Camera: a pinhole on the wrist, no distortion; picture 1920 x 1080 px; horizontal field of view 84.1 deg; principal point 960.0 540.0 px. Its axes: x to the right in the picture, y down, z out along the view. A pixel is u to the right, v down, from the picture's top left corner.
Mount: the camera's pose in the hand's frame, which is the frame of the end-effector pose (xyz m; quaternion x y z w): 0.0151 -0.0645 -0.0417 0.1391 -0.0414 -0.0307 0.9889
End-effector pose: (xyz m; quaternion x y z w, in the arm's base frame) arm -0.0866 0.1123 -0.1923 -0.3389 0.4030 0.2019 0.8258
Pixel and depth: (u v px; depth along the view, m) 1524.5 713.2 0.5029
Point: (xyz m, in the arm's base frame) 0.3966 0.3771 -0.1127
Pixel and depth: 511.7 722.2 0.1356
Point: -0.0246 0.1228 -0.0798
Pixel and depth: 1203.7 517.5 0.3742
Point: 0.2316 0.2239 -0.0309
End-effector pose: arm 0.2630 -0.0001 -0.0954 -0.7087 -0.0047 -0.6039 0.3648
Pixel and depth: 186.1 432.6 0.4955
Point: 0.3929 0.5371 -0.3195
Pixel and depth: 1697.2 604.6 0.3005
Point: 0.4788 0.1598 0.1453
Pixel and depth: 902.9 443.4 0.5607
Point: 0.5349 0.4735 -0.0210
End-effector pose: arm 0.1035 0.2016 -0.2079 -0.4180 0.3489 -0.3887 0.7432
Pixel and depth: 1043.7 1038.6 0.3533
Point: 0.4018 0.3044 -0.0677
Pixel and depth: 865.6 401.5 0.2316
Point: 0.1902 0.2313 0.0052
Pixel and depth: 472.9 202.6 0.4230
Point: 0.1815 0.4016 0.2250
